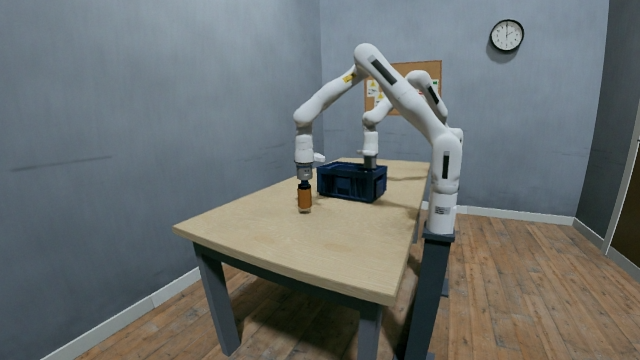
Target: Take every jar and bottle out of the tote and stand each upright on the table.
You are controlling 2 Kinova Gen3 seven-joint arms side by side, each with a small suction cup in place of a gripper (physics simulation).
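Places are measured from the left arm's base along level axes (x left, y ahead, z down), in metres.
Where they show: left hand, tool point: (304, 186); left arm's base, link origin: (438, 228).
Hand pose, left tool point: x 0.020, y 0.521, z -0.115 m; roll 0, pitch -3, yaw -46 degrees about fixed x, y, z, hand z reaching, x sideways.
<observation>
Each offset is from my left tool point to the top centre of the thing. Level surfaces: height alone.
An orange-brown jar @[dz -0.011, dx +0.002, dy +0.002 m] (304, 198) with a dark lid stands upright at the near left of the dark blue tote @[dz -0.032, dx -0.310, dy -0.105 m] (371, 192), apart from it. My left gripper (304, 183) touches the jar's lid from above and is shut on it. I cannot tell whether the jar's base rests on the table @[dz +0.115 m] (280, 240) or hangs just above it. My right gripper (370, 164) points down at the tote's far right part, its lower end hidden by the tote's rim. Whether it holds anything does not show. What lies inside the tote is hidden by its walls.
The tote stands on the table beyond the jar, its rim higher than the jar's lid. The left arm (412, 107) arches over the table from a dark pedestal (427, 295) at the table's right edge. The right arm (382, 110) reaches in behind it.
</observation>
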